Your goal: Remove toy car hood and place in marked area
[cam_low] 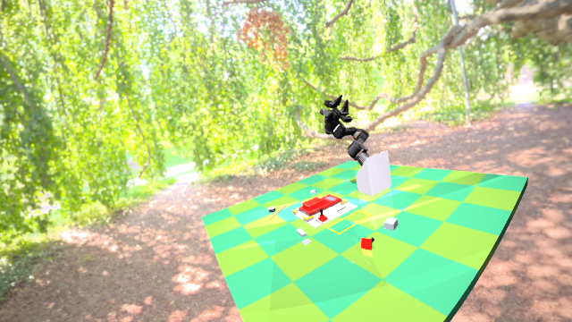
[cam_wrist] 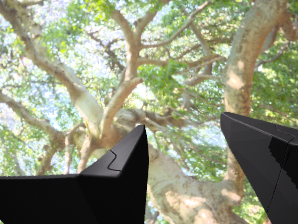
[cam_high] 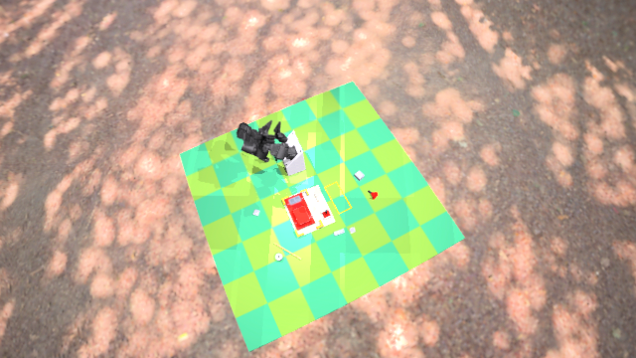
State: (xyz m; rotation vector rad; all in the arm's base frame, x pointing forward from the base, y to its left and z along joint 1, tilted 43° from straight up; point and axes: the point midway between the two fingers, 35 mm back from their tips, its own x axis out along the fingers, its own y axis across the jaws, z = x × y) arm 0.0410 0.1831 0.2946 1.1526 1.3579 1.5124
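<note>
Right now the red hood is 48 cm below my gripper tip, 30 cm ahead of it and 3 cm to the right of it. Also, from my gripper tip: stick 52 cm below, 45 cm ahead, 17 cm to the right.
</note>
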